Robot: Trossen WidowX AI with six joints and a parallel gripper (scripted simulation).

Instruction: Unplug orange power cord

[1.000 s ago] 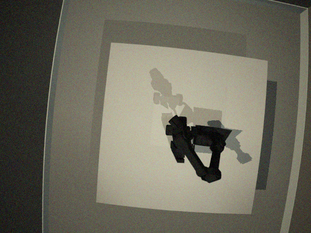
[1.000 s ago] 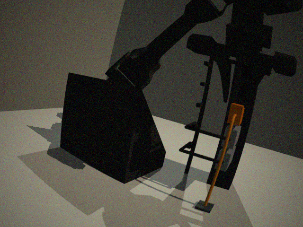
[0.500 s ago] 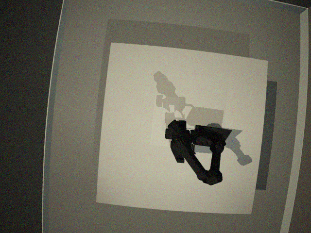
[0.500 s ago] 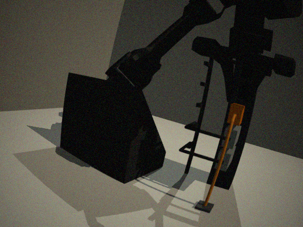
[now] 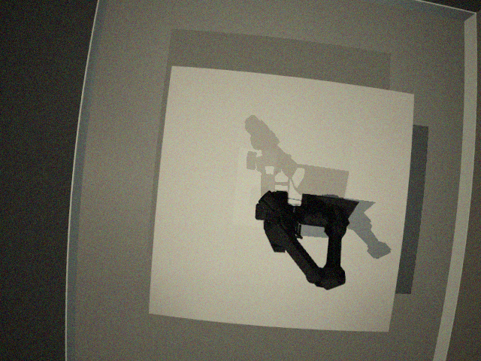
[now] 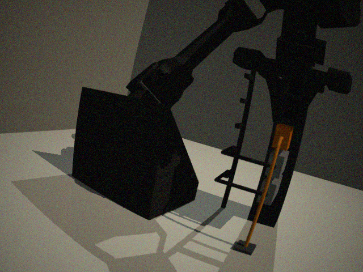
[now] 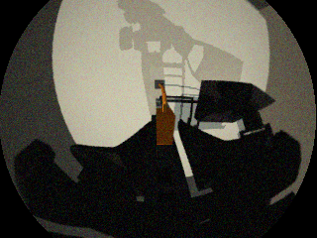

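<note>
Now: the orange plug 10 mm behind my gripper tip, 30 mm to the left of it and 10 mm below it.
</note>
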